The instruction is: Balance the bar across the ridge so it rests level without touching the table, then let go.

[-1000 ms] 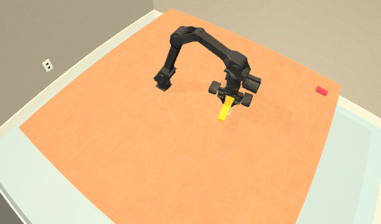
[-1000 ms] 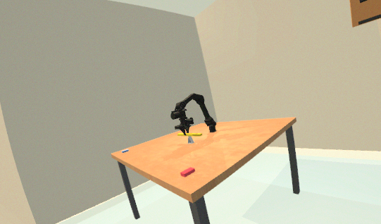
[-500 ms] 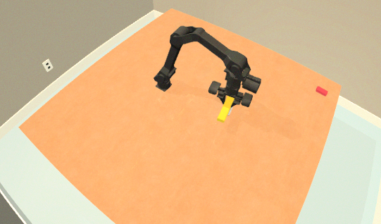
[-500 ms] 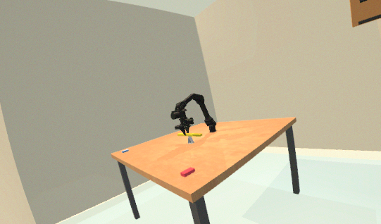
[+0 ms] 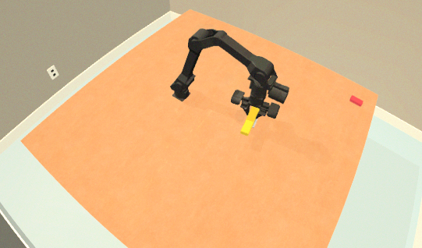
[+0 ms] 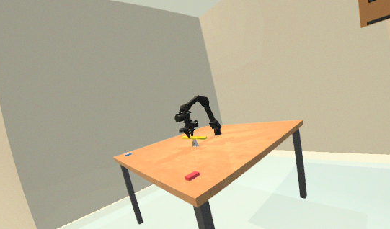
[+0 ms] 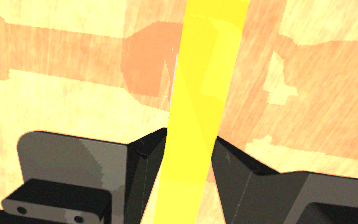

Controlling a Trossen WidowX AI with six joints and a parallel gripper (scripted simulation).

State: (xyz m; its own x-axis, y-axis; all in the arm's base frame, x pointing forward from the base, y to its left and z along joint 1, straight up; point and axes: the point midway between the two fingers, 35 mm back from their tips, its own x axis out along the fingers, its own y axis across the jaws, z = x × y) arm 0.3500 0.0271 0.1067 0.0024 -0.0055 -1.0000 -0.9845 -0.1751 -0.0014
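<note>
Right now the yellow bar is 3 cm to the left of my gripper tip and 1 cm behind it. Also, from my gripper tip: red block 47 cm to the left, 39 cm ahead, 6 cm below; then blue piece 53 cm to the right, 39 cm ahead, 6 cm below.
</note>
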